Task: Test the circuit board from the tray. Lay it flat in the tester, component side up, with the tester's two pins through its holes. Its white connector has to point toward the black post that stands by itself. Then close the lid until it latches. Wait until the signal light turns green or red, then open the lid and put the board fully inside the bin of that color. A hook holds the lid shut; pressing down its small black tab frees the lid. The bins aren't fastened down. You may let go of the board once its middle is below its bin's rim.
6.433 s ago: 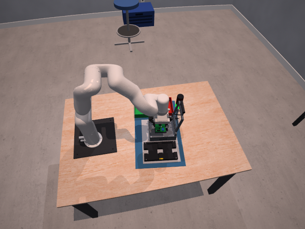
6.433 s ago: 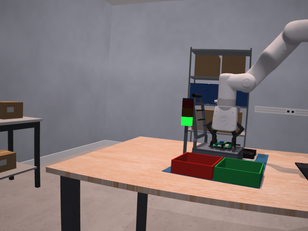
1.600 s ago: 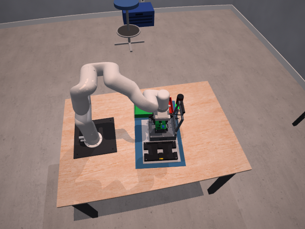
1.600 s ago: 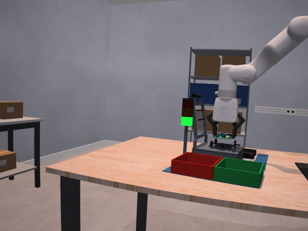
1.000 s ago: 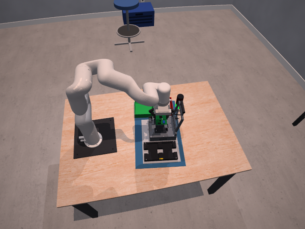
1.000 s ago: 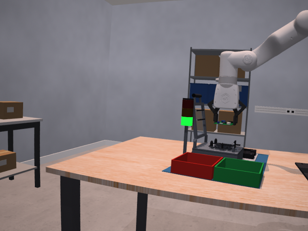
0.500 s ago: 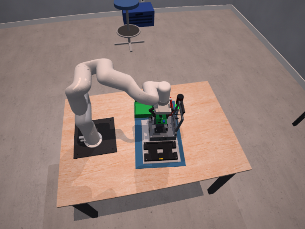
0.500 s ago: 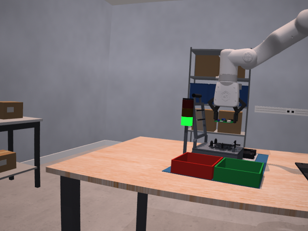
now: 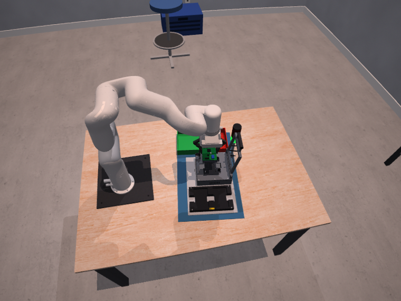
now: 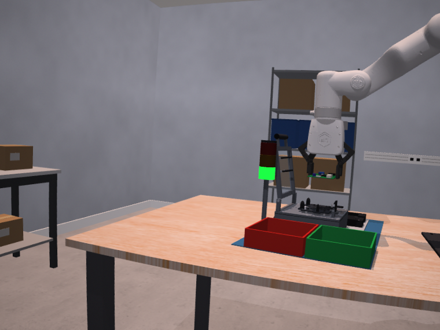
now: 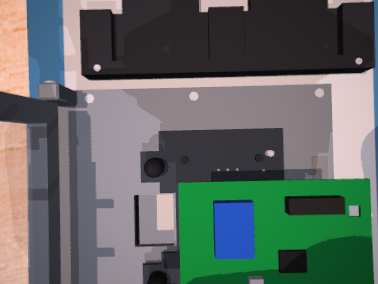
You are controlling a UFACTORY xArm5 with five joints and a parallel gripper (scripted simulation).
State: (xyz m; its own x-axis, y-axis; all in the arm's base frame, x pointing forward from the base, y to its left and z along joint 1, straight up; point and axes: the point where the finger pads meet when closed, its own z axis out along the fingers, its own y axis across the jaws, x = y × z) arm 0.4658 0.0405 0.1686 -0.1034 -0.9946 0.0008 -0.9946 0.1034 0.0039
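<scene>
Now: hand 19 cm to the right of the green bin, 16 cm above it and 8 cm past it. The rest, counted from my hand: red bin (17 cm to the left, 16 cm below, 7 cm ahead); lid (12 cm ahead, 3 cm to the right, 1 cm above); green circuit board (1 cm below).
</scene>
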